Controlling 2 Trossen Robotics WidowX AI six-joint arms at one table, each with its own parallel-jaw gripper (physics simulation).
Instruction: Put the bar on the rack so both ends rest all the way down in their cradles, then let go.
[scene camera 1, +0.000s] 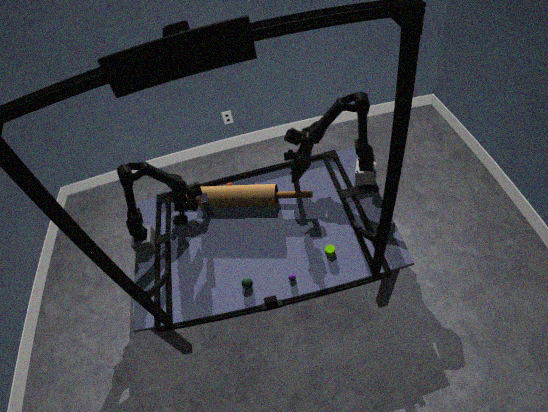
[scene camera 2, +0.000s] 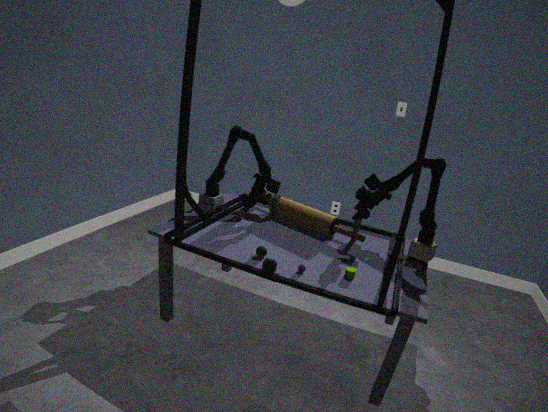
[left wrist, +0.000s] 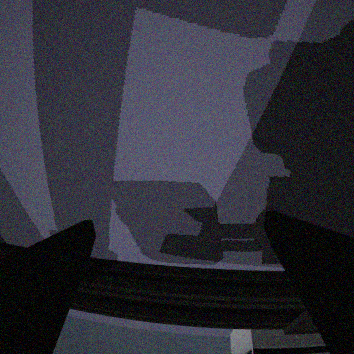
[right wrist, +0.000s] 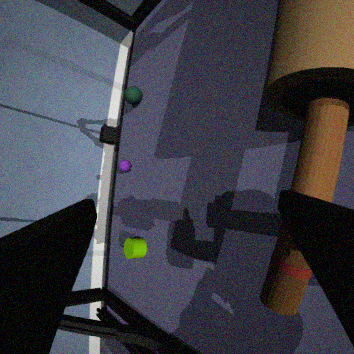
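Seen in the pictures: left gripper, fingertip midpoint: (scene camera 1: 180, 216) (scene camera 2: 249, 208) (left wrist: 180, 224); right gripper, fingertip midpoint: (scene camera 1: 294, 182) (scene camera 2: 353, 214) (right wrist: 188, 203); left arm's base at its link origin: (scene camera 1: 140, 235) (scene camera 2: 211, 194); right arm's base at its link origin: (scene camera 1: 366, 166) (scene camera 2: 425, 241).
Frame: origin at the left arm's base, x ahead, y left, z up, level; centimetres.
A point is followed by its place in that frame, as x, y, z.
The bar (scene camera 1: 240, 196) {50.8, 7.6, 1.3} (scene camera 2: 306, 217) {52.8, 5.7, -0.8} (right wrist: 320, 40) {65.6, 7.5, 2.7} has a thick tan barrel and thin orange-brown ends. It lies about level on the rack (scene camera 1: 301, 210) (scene camera 2: 274, 205) {33.9, 8.1, 0.1}, whose dark right support stands under the right handle. The left end is hidden by the left arm; how deep either end sits in its cradle cannot be told. My left gripper (scene camera 1: 181, 218) {18.3, 11.4, -6.7} (scene camera 2: 250, 203) {18.3, 11.4, -6.7} (left wrist: 180, 224) {18.3, 11.4, -6.7} is open and empty, low beside the bar's left end. My right gripper (scene camera 1: 296, 178) {76.0, 1.8, 8.4} (scene camera 2: 356, 224) {76.0, 1.8, 8.4} (right wrist: 188, 203) {76.0, 1.8, 8.4} is open and empty above the right handle, which passes beneath one finger in the right wrist view.
A dark green ball (scene camera 1: 247, 283) {47.1, -35.0, -3.5} (scene camera 2: 261, 250) {47.3, -35.6, -4.0} (right wrist: 133, 95) {48.1, -32.1, -4.8}, a purple ball (scene camera 1: 292, 277) {65.3, -36.3, -5.0} (scene camera 2: 301, 269) {65.5, -37.0, -6.1} (right wrist: 124, 165) {65.5, -34.3, -5.6} and a lime cylinder (scene camera 1: 330, 250) {83.3, -28.5, -4.7} (scene camera 2: 350, 273) {83.7, -29.7, -5.5} (right wrist: 135, 248) {83.2, -25.7, -5.2} stand near the front. A red-orange object (scene camera 1: 229, 184) {45.5, 23.1, -4.5} shows behind the barrel. Black frame beams (scene camera 1: 325, 289) {77.6, -44.3, -7.9} edge the table.
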